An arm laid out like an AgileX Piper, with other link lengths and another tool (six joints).
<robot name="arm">
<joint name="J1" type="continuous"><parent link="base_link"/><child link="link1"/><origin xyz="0.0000 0.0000 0.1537" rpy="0.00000 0.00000 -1.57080"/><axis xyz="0 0 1"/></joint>
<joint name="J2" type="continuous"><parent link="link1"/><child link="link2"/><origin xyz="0.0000 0.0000 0.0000" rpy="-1.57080 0.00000 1.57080"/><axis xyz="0 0 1"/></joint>
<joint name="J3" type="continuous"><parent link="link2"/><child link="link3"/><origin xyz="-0.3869 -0.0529 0.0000" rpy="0.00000 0.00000 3.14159"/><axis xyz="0 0 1"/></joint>
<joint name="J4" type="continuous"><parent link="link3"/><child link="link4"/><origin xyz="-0.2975 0.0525 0.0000" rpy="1.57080 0.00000 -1.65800"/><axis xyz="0 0 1"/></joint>
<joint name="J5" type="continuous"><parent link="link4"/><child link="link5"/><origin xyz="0.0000 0.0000 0.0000" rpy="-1.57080 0.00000 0.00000"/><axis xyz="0 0 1"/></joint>
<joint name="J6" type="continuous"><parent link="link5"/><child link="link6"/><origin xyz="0.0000 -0.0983 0.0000" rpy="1.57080 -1.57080 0.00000"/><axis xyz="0 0 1"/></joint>
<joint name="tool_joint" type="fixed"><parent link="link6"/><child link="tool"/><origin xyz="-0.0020 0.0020 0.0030" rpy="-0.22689 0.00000 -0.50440"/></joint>
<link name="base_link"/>
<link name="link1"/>
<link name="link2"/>
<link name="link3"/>
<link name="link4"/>
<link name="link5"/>
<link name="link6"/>
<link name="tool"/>
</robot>
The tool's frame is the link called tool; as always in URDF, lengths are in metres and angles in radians. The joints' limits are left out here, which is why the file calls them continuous.
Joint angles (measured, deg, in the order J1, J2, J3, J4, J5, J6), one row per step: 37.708 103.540 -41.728 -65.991 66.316 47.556; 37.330 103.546 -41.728 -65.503 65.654 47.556; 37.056 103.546 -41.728 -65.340 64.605 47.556; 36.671 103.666 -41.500 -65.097 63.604 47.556; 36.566 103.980 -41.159 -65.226 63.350 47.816; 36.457 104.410 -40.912 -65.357 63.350 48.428; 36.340 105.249 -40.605 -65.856 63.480 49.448; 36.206 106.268 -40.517 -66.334 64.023 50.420; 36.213 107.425 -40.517 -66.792 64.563 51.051; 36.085 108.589 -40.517 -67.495 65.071 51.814; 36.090 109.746 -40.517 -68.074 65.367 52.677; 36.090 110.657 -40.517 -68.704 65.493 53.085; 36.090 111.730 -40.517 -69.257 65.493 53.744
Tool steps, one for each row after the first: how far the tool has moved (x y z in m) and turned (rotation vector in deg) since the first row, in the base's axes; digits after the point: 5 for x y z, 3 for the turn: 0.00051 -0.00135 -0.00122 0.774 0.259 -0.456; 0.00142 -0.00158 -0.00259 1.744 0.453 -0.344; 0.00161 -0.00309 -0.00533 2.502 0.933 -0.442; 0.00101 -0.00415 -0.00834 2.384 1.265 -0.473; 0.00076 -0.00521 -0.01139 2.185 1.332 -0.828; 0.00102 -0.00635 -0.01644 1.610 1.353 -1.170; 0.00211 -0.00733 -0.02135 0.690 1.313 -1.695; 0.00330 -0.00723 -0.02682 -0.397 1.556 -1.886; 0.00506 -0.00779 -0.03222 -1.492 1.635 -2.033; 0.00637 -0.00747 -0.03795 -2.304 1.703 -2.097; 0.00765 -0.00708 -0.04253 -3.018 1.928 -1.795; 0.00885 -0.00658 -0.04828 -3.578 2.146 -1.632
